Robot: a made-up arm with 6 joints. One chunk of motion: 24 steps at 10 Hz.
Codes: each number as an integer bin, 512 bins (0 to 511) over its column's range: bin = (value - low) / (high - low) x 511, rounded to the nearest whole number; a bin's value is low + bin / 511 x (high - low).
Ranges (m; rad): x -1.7..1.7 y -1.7..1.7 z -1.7..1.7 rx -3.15..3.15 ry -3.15..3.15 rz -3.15..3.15
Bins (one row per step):
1: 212 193 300 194 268 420
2: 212 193 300 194 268 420
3: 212 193 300 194 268 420
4: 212 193 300 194 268 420
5: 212 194 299 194 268 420
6: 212 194 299 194 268 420
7: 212 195 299 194 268 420
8: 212 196 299 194 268 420
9: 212 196 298 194 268 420
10: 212 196 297 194 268 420
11: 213 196 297 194 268 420
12: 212 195 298 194 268 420
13: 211 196 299 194 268 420
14: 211 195 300 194 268 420
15: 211 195 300 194 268 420
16: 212 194 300 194 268 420
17: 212 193 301 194 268 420
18: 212 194 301 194 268 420
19: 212 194 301 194 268 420
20: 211 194 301 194 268 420
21: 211 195 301 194 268 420
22: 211 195 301 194 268 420
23: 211 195 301 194 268 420
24: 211 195 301 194 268 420
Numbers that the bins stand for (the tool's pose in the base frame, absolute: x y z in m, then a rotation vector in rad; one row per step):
1: -0.2894 -0.4159 0.2961 -0.7582 0.1541 2.0281
2: -0.2894 -0.4159 0.2961 -0.7582 0.1541 2.0281
3: -0.2894 -0.4159 0.2961 -0.7582 0.1541 2.0281
4: -0.2894 -0.4159 0.2961 -0.7582 0.1541 2.0281
5: -0.2894 -0.4092 0.2894 -0.7582 0.1541 2.0281
6: -0.2894 -0.4092 0.2894 -0.7582 0.1541 2.0281
7: -0.2894 -0.4025 0.2894 -0.7582 0.1541 2.0281
8: -0.2894 -0.3959 0.2894 -0.7582 0.1541 2.0281
9: -0.2894 -0.3959 0.2828 -0.7582 0.1541 2.0281
10: -0.2894 -0.3959 0.2761 -0.7582 0.1541 2.0281
11: -0.2828 -0.3959 0.2761 -0.7582 0.1541 2.0281
12: -0.2894 -0.4025 0.2828 -0.7582 0.1541 2.0281
13: -0.2961 -0.3959 0.2894 -0.7582 0.1541 2.0281
14: -0.2961 -0.4025 0.2961 -0.7582 0.1541 2.0281
15: -0.2961 -0.4025 0.2961 -0.7582 0.1541 2.0281
16: -0.2894 -0.4092 0.2961 -0.7582 0.1541 2.0281
17: -0.2894 -0.4159 0.3027 -0.7582 0.1541 2.0281
18: -0.2894 -0.4092 0.3027 -0.7582 0.1541 2.0281
19: -0.2894 -0.4092 0.3027 -0.7582 0.1541 2.0281
20: -0.2961 -0.4092 0.3027 -0.7582 0.1541 2.0281
21: -0.2961 -0.4025 0.3027 -0.7582 0.1541 2.0281
22: -0.2961 -0.4025 0.3027 -0.7582 0.1541 2.0281
23: -0.2961 -0.4025 0.3027 -0.7582 0.1541 2.0281
24: -0.2961 -0.4025 0.3027 -0.7582 0.1541 2.0281

